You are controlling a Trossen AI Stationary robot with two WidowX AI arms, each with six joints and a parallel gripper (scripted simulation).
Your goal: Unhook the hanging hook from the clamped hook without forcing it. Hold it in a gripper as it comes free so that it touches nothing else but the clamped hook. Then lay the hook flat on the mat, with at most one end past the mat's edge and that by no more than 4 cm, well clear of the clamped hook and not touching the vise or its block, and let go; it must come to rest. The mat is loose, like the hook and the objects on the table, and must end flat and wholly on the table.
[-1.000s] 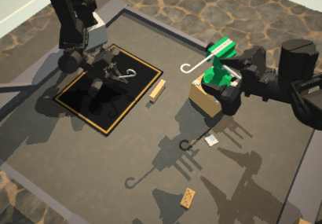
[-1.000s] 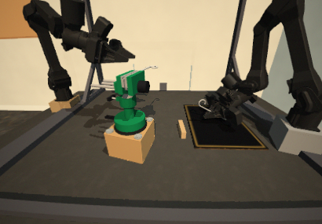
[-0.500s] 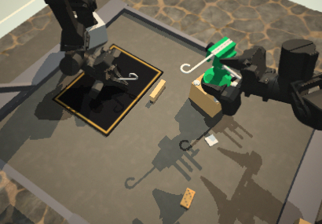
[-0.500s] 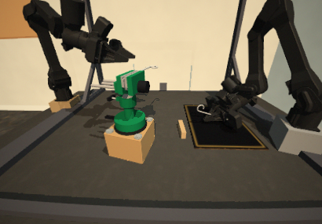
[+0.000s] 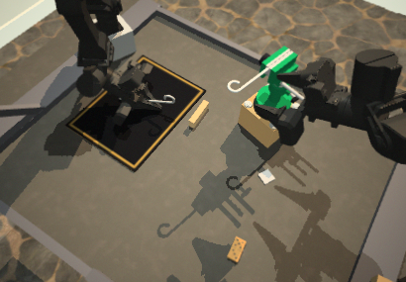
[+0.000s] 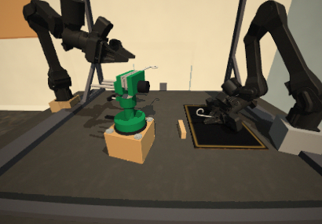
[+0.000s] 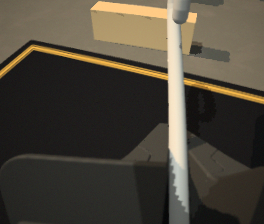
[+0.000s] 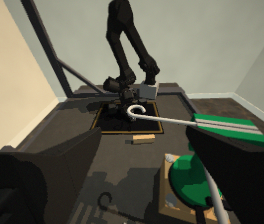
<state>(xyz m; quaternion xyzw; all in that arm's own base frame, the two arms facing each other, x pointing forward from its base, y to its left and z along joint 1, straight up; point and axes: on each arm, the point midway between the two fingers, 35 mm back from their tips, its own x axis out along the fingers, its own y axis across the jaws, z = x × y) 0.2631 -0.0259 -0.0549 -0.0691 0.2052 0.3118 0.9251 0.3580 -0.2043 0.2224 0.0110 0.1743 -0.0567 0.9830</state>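
Right now the black mat is 30 mm below my left hand, 20 mm to the left of it and 20 mm behind it. Also, from my left hand: wooden bar 110 mm to the right, 80 mm ahead, 10 mm below; then vise block 240 mm to the right, 210 mm ahead, 20 mm above.
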